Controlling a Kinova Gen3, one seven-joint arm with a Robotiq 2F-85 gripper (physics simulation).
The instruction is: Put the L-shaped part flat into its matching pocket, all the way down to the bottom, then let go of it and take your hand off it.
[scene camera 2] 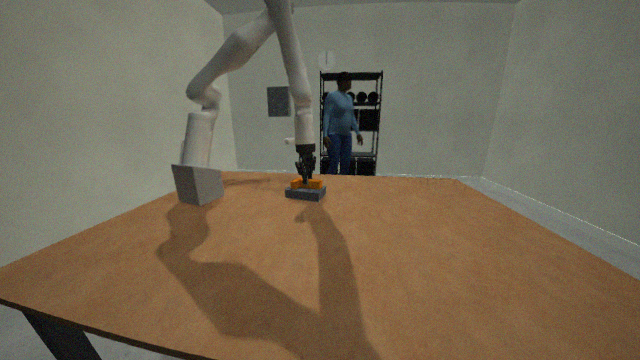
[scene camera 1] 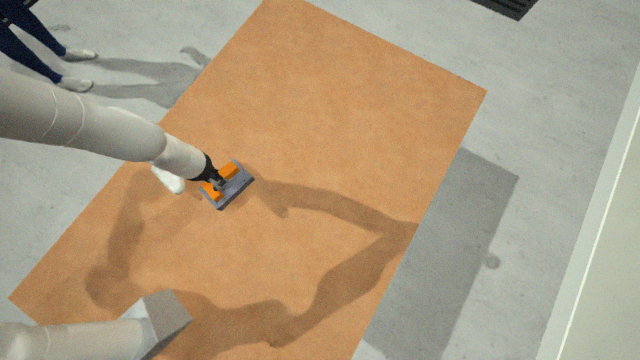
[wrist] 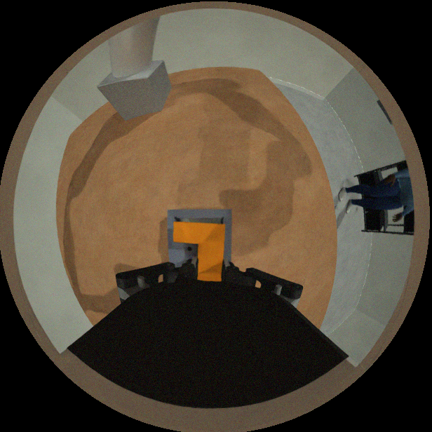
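Seen in the pictures: gripper, fingertip midpoint: point(scene camera 2: 307, 183) point(scene camera 1: 221, 177); arm's base at its link origin: point(scene camera 2: 195, 166) point(scene camera 1: 124, 342).
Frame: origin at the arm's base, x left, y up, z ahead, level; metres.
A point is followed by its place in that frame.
Note:
The orange L-shaped part point(scene camera 1: 228, 170) @[x 0.065, y -0.063, z 0.451 m] point(scene camera 2: 314, 184) @[x 0.054, y -0.074, z 0.451 m] point(wrist: 211, 250) lies roughly flat over the blue-grey pocket block point(scene camera 1: 238, 188) @[x 0.020, y -0.093, z 0.421 m] point(scene camera 2: 305, 194) @[x 0.017, y -0.102, z 0.421 m] point(wrist: 227, 225). In scene camera 2 the part stands above the block's rim. In the wrist view a strip of the pocket shows between the part's far edge and the block's far wall. Whether the part touches the rim cannot be told. My gripper point(scene camera 1: 218, 185) @[x 0.079, y -0.080, z 0.422 m] point(scene camera 2: 305, 180) @[x 0.079, y -0.080, z 0.422 m] point(wrist: 209, 264) is shut on the part's long leg, one finger on each side. The near end of that leg is hidden by the gripper body, and the pocket's floor under the part is hidden.
The block stands on the orange-brown table point(scene camera 1: 325, 125) @[x -0.096, y -0.129, z 0.751 m] point(scene camera 2: 425, 250) @[x -0.251, y -0.128, z 0.750 m] point(wrist: 150, 170). A grey pedestal point(scene camera 1: 165, 315) @[x -0.027, y -0.049, z 0.062 m] point(scene camera 2: 200, 185) @[x -0.056, y -0.054, z 0.054 m] point(wrist: 140, 95) carries the arm's base at the table's side. A person point(scene camera 2: 341, 120) stands by a shelf rack point(scene camera 2: 381, 100) beyond the table.

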